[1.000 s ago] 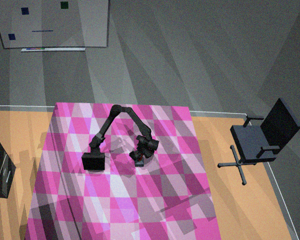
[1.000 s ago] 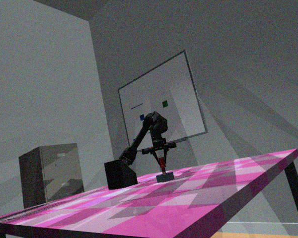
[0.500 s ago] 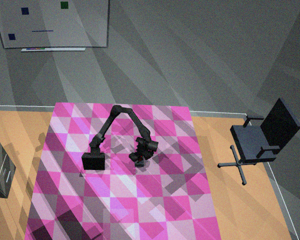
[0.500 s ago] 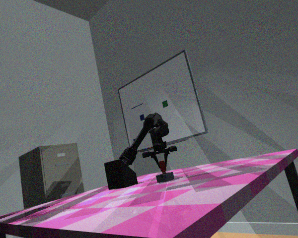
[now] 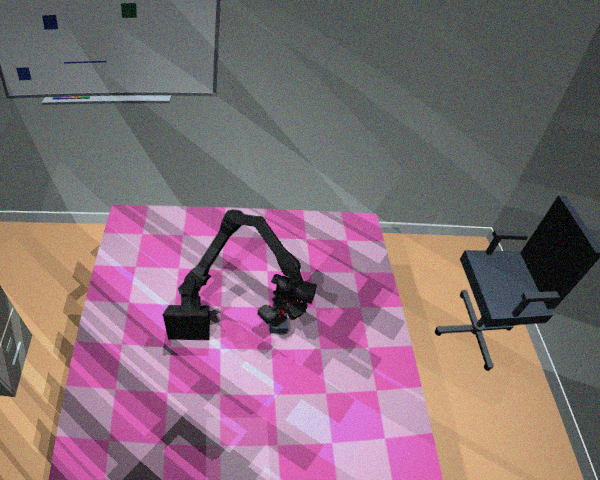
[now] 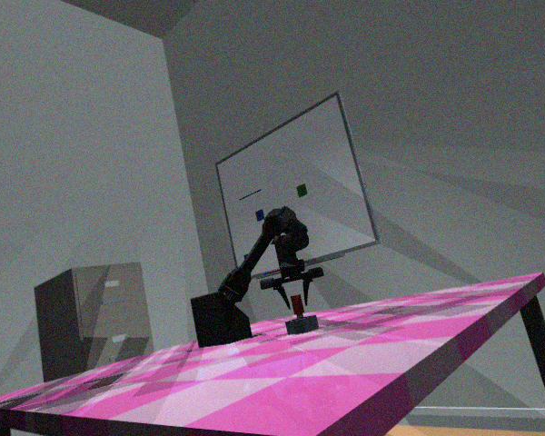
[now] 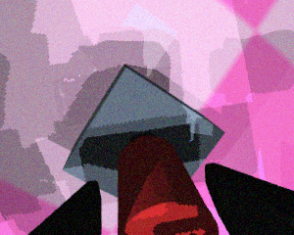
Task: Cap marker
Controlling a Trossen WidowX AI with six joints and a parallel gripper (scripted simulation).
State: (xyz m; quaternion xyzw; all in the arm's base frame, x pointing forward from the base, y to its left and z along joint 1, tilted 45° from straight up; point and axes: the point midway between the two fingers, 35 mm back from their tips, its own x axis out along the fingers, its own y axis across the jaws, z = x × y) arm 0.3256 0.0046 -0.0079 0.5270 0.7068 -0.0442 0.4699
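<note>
The red cap is 10 mm above my gripper tip. Also, from my gripper tip: grey holder block (50 mm below).
</note>
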